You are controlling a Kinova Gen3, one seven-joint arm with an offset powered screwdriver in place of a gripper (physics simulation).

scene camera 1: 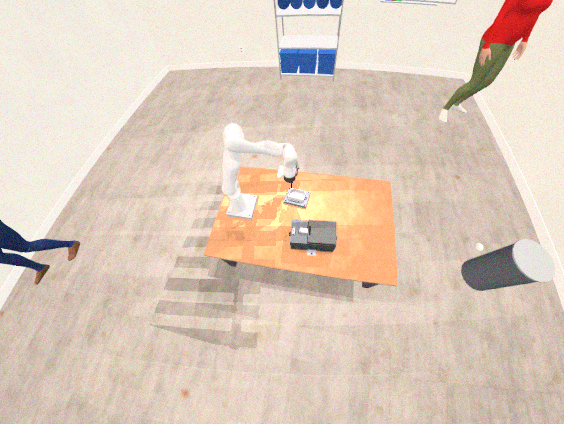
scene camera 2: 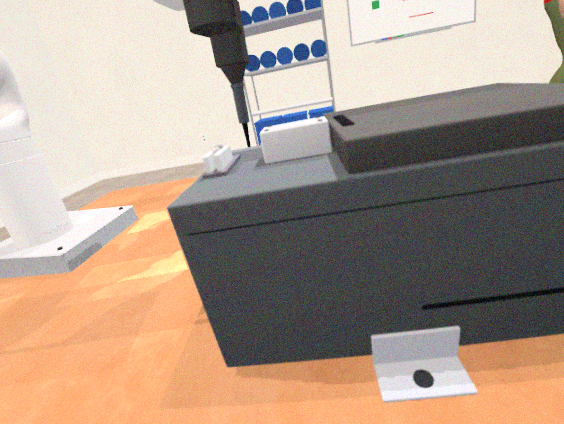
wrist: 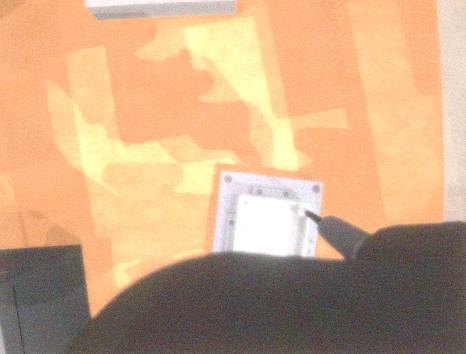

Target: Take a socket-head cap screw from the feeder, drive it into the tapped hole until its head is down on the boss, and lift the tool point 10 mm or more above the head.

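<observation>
My gripper is a black powered screwdriver with a thin dark bit, pointing down. In the wrist view its tip appears over the upper right corner of a white housing, which sits on a grey plate. A screw at the tip cannot be made out, and the gap below the tip is unclear. A small hole shows at the housing's upper left corner. The dark box-shaped feeder carries a white block and a small white slotted piece.
The arm's base plate is on the orange table. A grey angle bracket stands at the feeder's side. A person in red stands near the wall, and another person's legs show at left.
</observation>
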